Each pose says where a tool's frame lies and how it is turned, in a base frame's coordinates. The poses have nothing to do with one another.
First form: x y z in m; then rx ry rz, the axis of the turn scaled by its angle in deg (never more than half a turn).
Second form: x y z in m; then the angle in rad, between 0 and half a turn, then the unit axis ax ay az. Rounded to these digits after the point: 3 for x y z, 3 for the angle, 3 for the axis.
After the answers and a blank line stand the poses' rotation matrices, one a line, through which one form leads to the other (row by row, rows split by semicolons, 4 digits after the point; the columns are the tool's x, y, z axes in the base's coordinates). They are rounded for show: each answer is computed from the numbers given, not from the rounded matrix.
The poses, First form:
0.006 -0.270 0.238 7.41 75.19 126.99
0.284 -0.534 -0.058 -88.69 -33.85 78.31
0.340 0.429 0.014 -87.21 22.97 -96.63
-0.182 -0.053 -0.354 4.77 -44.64 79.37
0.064 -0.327 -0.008 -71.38 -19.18 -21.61
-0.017 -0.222 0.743 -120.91 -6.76 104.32
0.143 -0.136 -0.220 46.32 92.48 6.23
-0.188 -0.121 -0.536 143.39 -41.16 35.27
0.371 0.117 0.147 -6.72 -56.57 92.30
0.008 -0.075 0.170 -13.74 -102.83 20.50
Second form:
0.006 -0.270 0.238 2.579 0.050 0.509 0.859
0.284 -0.534 -0.058 2.148 -0.721 -0.275 0.636
0.340 0.429 0.014 2.307 -0.660 0.174 -0.731
-0.182 -0.053 -0.354 1.592 0.052 -0.490 0.870
0.064 -0.327 -0.008 1.344 -0.927 -0.249 -0.281
-0.017 -0.222 0.743 2.790 -0.756 -0.042 0.653
0.143 -0.136 -0.220 1.808 0.447 0.893 0.060
-0.188 -0.121 -0.536 2.675 0.935 -0.269 0.230
0.371 0.117 0.147 1.893 -0.062 -0.522 0.851
0.008 -0.075 0.170 1.846 -0.130 -0.972 0.194

-0.8412 -0.4113 0.3510; 0.5055 -0.3679 0.7805; -0.1919 0.8339 0.5174
0.2572 -0.2269 -0.9393; 0.8397 -0.4286 0.3335; -0.4783 -0.8745 0.0803
0.0562 0.3501 0.9350; -0.7334 -0.6209 0.2766; 0.6774 -0.7013 0.2219
-0.0179 -0.8964 -0.4430; 0.8441 0.2239 -0.4872; 0.5359 -0.3826 0.7526
0.8909 0.4524 -0.0411; -0.0945 0.2729 0.9574; 0.4443 -0.8490 0.2859
0.1707 -0.1630 -0.9718; 0.2870 -0.9352 0.2072; -0.9426 -0.3143 -0.1129
0.0114 0.4345 0.9006; 0.5513 0.7487 -0.3682; -0.8342 0.5007 -0.2310
0.7633 -0.5789 0.2868; -0.3721 -0.7568 -0.5374; 0.5281 0.3034 -0.7931
-0.3117 -0.7646 -0.5641; 0.8497 0.0414 -0.5256; 0.4253 -0.6432 0.6368
-0.2500 -0.0259 -0.9679; 0.3472 0.9308 -0.1146; 0.9039 -0.3647 -0.2237

